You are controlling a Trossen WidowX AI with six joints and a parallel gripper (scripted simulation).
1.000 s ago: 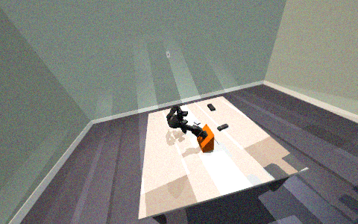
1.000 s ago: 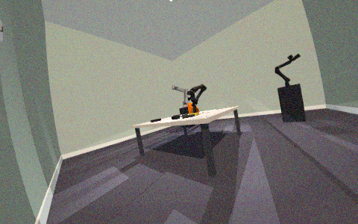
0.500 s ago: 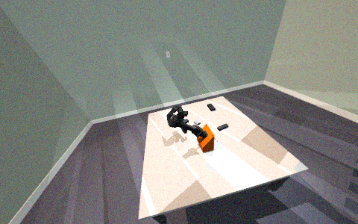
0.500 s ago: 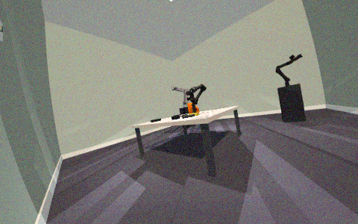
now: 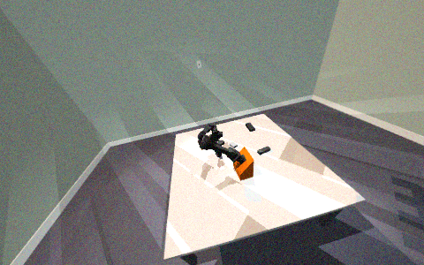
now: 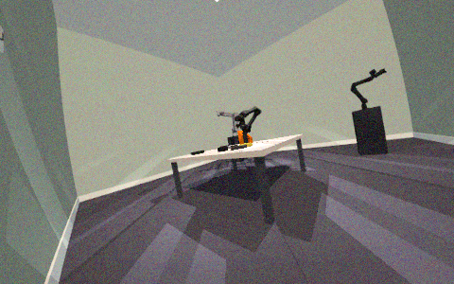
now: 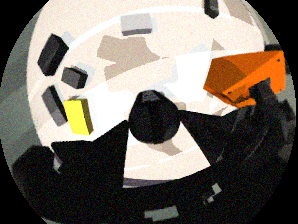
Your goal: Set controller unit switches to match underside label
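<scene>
Right now the grey box is 10 cm ahead of my gripper tip, 18 cm to the right of it and 12 cm below it. From my gripper tip the other things lie so: yellow block 19 cm ahead, 13 cm to the left, 12 cm below.
</scene>
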